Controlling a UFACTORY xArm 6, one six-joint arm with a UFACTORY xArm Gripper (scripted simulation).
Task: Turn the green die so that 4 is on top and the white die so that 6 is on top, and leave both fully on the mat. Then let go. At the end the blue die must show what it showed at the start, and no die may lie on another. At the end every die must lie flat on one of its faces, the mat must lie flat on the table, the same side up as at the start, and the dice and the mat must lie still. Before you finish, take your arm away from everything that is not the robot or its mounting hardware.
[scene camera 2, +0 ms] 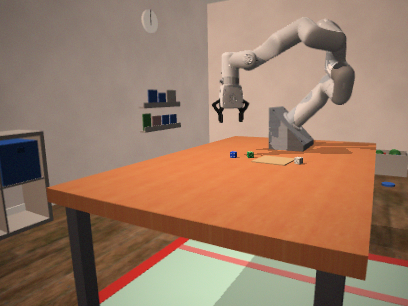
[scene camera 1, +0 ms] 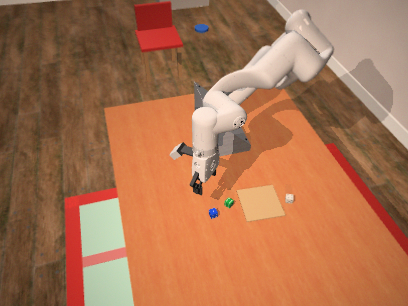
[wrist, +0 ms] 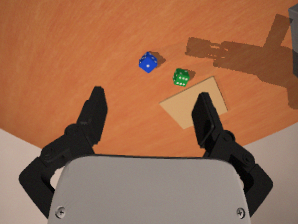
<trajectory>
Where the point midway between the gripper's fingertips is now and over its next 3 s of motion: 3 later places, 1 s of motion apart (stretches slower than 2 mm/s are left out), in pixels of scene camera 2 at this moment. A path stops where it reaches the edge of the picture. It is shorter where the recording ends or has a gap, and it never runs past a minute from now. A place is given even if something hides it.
My gripper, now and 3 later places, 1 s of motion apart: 230, 122; 231, 139; 231, 146; 246, 146
</trajectory>
